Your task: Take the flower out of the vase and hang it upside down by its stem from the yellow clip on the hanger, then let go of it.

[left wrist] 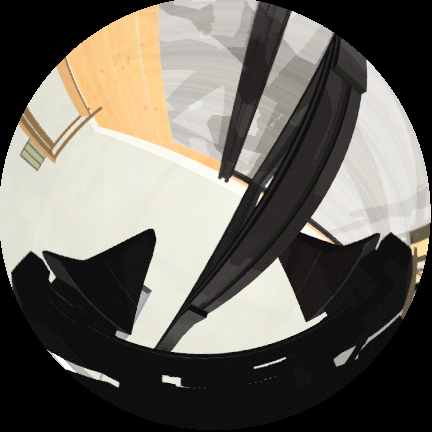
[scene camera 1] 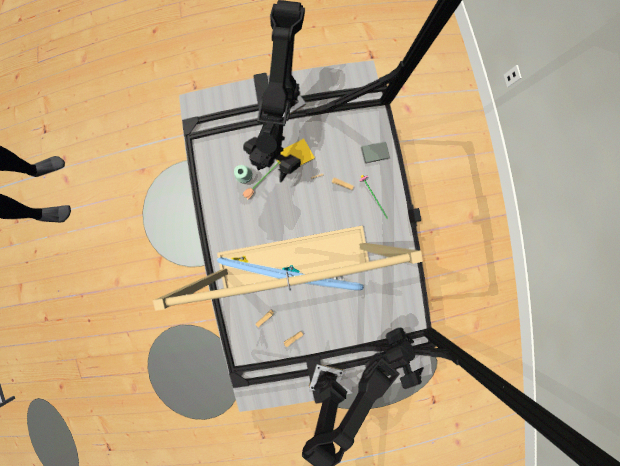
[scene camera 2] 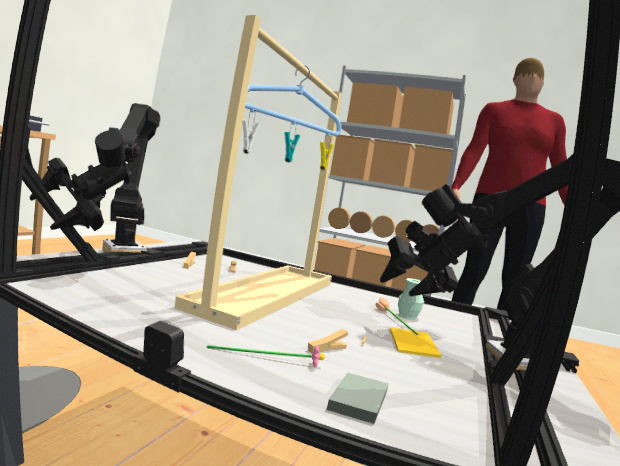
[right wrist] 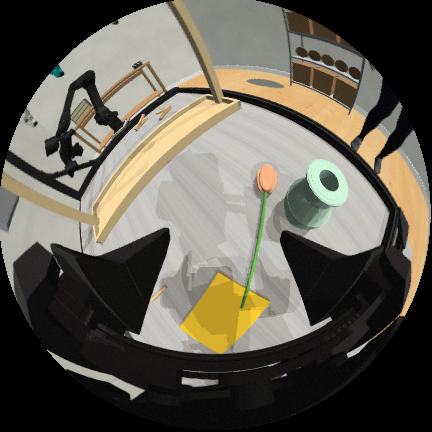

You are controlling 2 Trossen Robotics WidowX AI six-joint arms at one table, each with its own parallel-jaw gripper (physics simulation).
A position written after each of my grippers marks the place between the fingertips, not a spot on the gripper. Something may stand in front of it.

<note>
My left gripper (scene camera 2: 39, 213) is open, holding nothing. My right gripper (scene camera 2: 395, 288) is open, holding nothing. Also in view: a yellow pad (scene camera 2: 406, 341). A grey block (scene camera 2: 359, 397) rests on the table.
The yellow pad shows as well in the right wrist view (right wrist: 217, 321). My left gripper also shows in the left wrist view (left wrist: 212, 231) and in scene camera 1 (scene camera 1: 417, 354). My right gripper shows as well in scene camera 1 (scene camera 1: 269, 175) and in the right wrist view (right wrist: 227, 235). The left wrist view does not show the grey block, which is hidden by my left gripper. The left wrist view does not show the yellow pad: it is out of frame.
</note>
